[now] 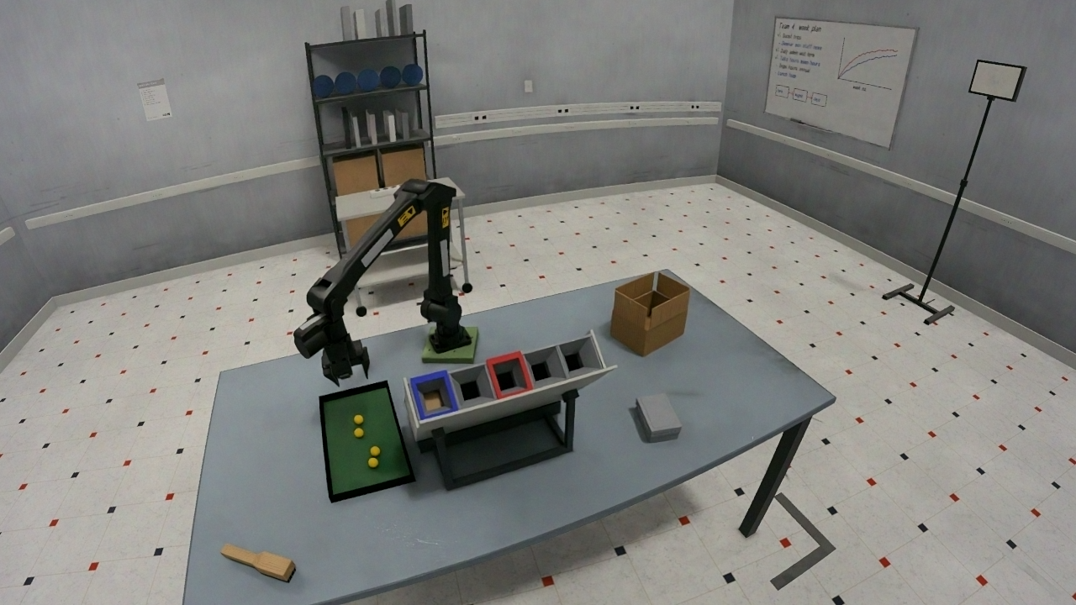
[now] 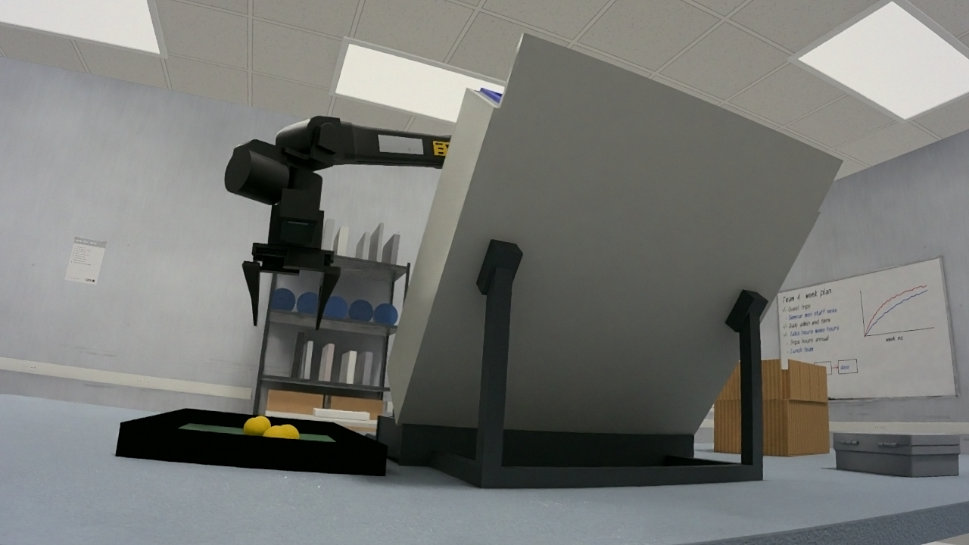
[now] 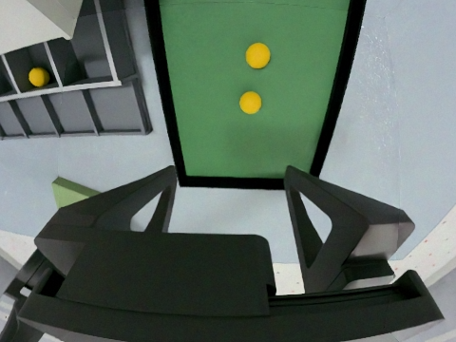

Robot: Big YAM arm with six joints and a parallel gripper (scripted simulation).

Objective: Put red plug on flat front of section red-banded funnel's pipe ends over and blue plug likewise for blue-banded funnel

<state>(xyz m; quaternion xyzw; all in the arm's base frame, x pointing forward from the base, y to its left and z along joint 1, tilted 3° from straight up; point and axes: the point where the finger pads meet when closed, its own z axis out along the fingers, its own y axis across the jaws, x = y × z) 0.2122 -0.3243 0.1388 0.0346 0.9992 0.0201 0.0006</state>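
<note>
Right now the green tray is 60 mm ahead of my hand, 20 mm to the right of it and 140 mm below it. Round my hand: blue band: 340 mm ahead, 140 mm to the left, 170 mm above; cover: 200 mm ahead, 300 mm to the left, 60 mm above; red band: 350 mm ahead, 290 mm to the left, 170 mm above.
</note>
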